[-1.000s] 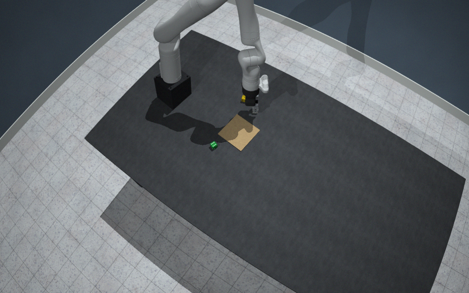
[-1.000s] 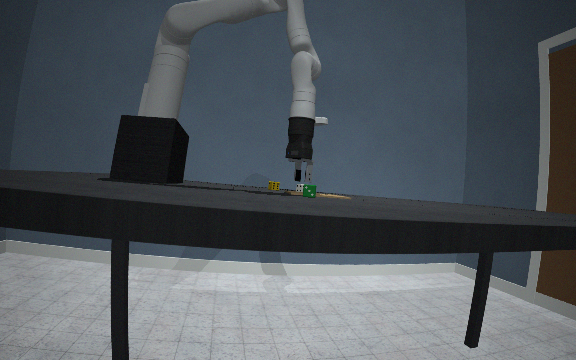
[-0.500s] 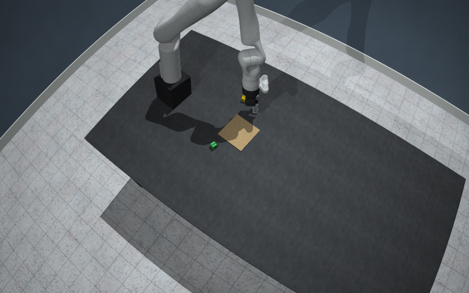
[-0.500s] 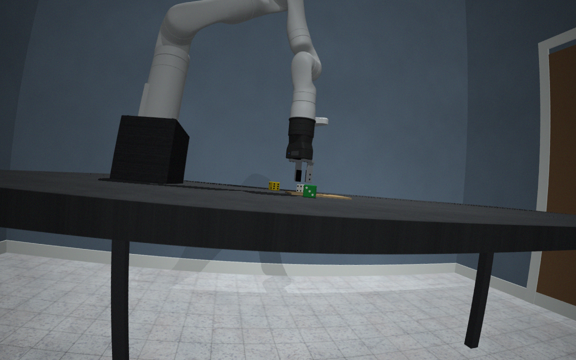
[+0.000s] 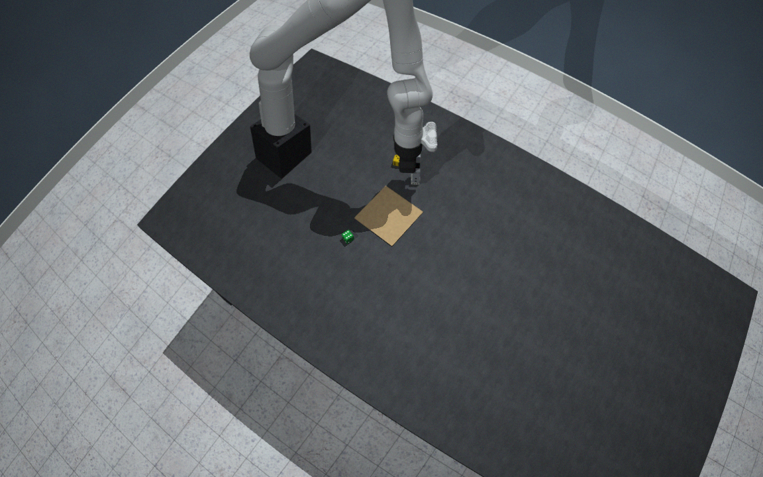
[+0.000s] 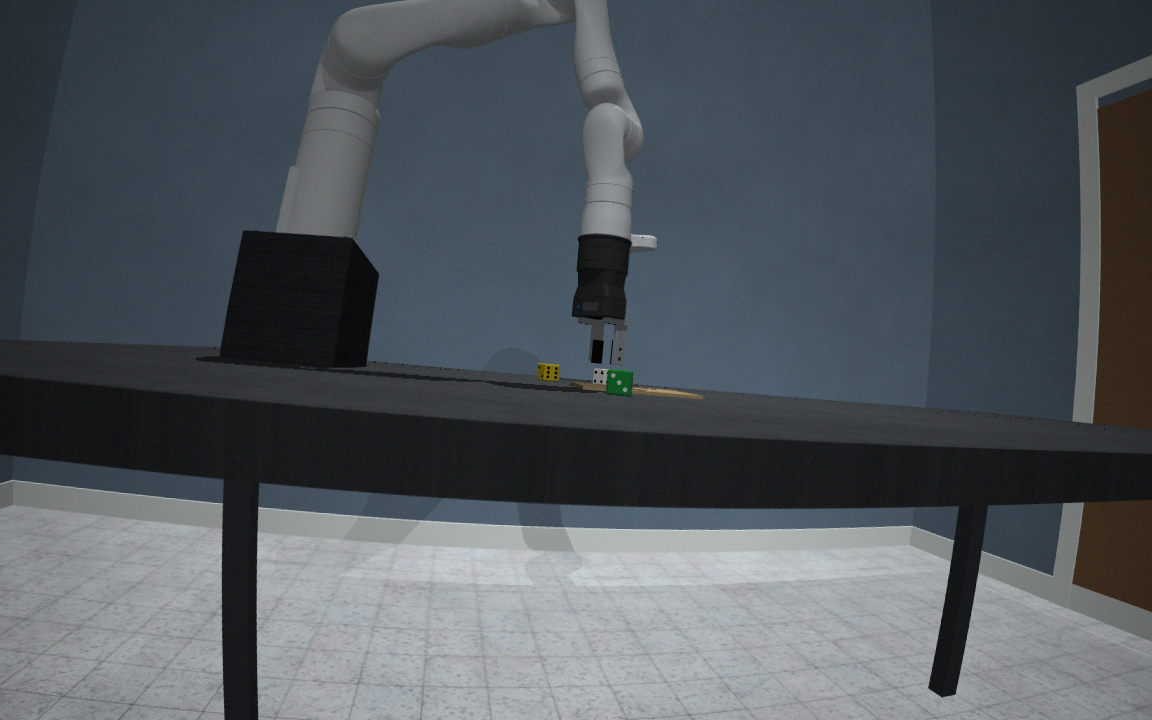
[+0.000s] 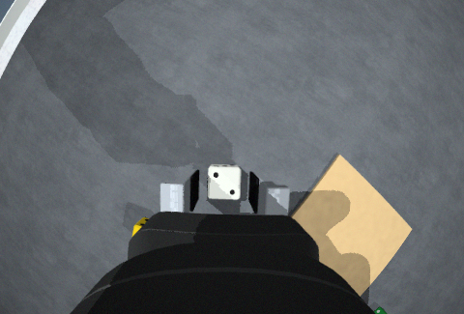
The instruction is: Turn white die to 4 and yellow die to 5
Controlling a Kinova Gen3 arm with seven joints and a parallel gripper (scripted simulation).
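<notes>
Now: hand 4 cm above the white die. From my hand the other things lie so: green die 26 cm to the right, 8 cm behind, 4 cm below; then yellow die 8 cm behind, 4 cm to the left, 4 cm below; then tan mat 14 cm to the right, 5 cm below, 2 cm behind.
</notes>
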